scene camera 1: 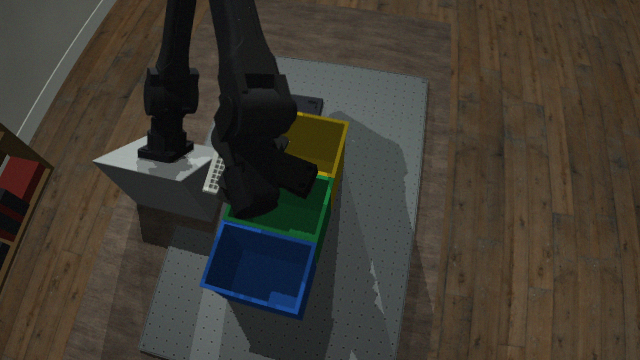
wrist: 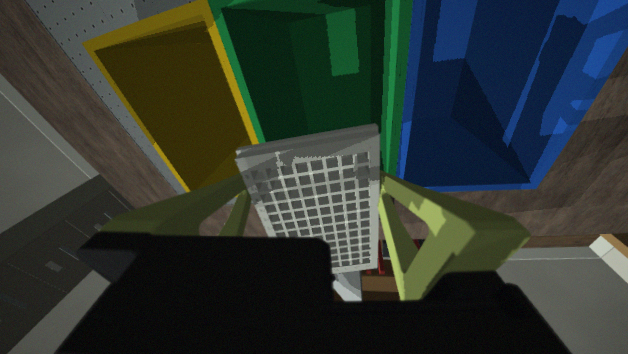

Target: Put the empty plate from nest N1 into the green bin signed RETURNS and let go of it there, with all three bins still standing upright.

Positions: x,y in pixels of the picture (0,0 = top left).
Scene:
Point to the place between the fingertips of the gripper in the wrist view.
314,177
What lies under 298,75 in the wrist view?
A green bin.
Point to a yellow bin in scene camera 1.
320,140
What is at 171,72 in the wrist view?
A yellow bin.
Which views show the blue bin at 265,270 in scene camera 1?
Scene camera 1 and the wrist view: all of them.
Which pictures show the green bin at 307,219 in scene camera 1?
Scene camera 1 and the wrist view: all of them.

